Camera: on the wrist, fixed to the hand. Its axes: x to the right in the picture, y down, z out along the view.
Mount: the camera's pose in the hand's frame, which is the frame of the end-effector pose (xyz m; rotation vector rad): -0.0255 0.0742 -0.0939 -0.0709 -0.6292 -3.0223
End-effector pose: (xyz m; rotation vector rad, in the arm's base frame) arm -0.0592 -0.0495 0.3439 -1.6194 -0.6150 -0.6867
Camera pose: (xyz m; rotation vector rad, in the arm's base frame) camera -0.0321 -0.1538 0.2859 -0.4327 2.0900 1.1837
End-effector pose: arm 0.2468 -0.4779 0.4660 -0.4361 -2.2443 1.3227
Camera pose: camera 0.3224 -0.3877 0.4326 2.3622 -0.6343 -0.5691
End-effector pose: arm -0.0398 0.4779 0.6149 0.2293 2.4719 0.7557
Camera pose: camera -0.0690 0.4875 0.7333 -2.0684 0.1138 -0.6195
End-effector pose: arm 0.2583 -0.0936 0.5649 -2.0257 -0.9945 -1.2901
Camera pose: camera 0.2626 -0.2154 0.5754 -0.5602 1.8631 0.3082
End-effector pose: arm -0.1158 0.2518 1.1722 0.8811 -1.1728 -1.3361
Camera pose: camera -0.0040 0.2692 1.2187 -0.8402 -0.5773 1.4601
